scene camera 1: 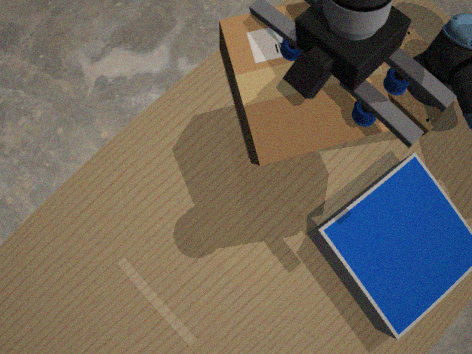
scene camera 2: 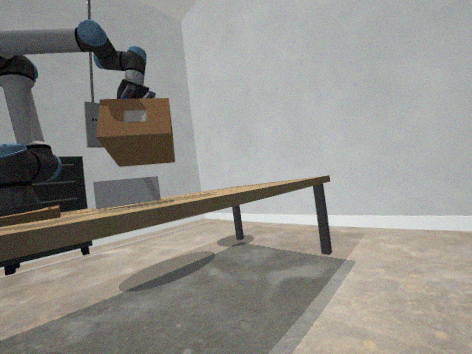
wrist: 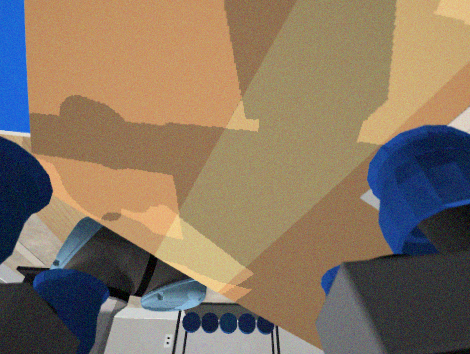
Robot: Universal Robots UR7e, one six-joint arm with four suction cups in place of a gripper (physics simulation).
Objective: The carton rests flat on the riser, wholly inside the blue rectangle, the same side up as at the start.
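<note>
The brown carton hangs under my gripper, high above the table in the second scene view. Its top, with a tape strip and a white label, faces up. Dark blue suction cups are over that top in the wrist view; their exact contact is partly hidden. The blue rectangle, edged in white, lies on top of the grey riser. In the first scene view the carton appears up and left of the rectangle, outside it.
The wooden table carries the riser. A low wooden board lies near the arm's base. The arm reaches in from the left. A dark cabinet stands behind, and a grey box is on the wall.
</note>
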